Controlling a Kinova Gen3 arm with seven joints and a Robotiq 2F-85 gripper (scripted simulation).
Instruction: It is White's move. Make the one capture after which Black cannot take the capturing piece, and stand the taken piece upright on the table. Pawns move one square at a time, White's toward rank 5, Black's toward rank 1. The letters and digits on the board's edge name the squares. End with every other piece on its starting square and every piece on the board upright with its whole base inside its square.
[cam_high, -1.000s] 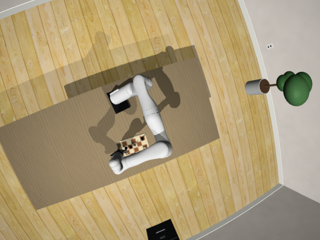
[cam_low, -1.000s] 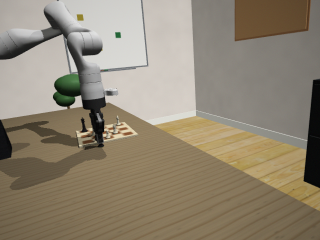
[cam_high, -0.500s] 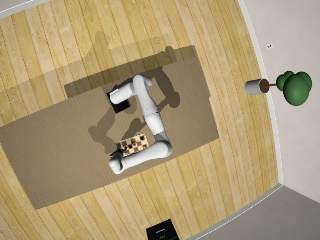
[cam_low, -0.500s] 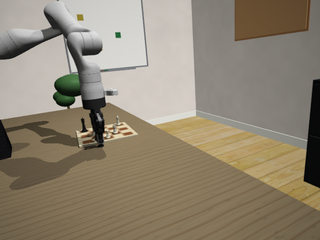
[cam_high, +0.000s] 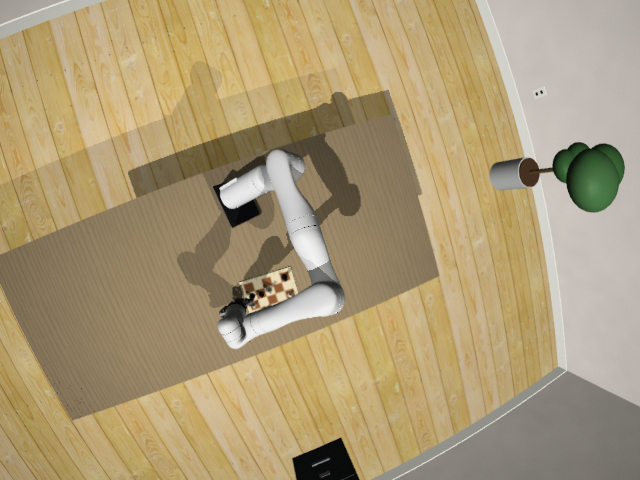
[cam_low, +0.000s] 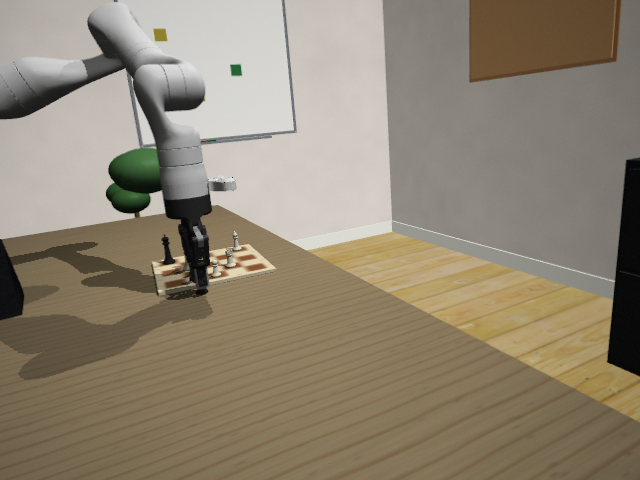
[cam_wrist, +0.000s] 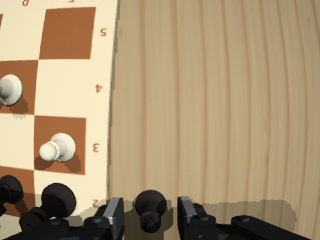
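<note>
My hand is 1 cm above the black pawn. Also, from my hand: tall black piece 22 cm to the left; then tall white piece 2 cm ahead, 14 cm to the left; then chessboard 6 cm ahead, 13 cm to the left, 3 cm below.
</note>
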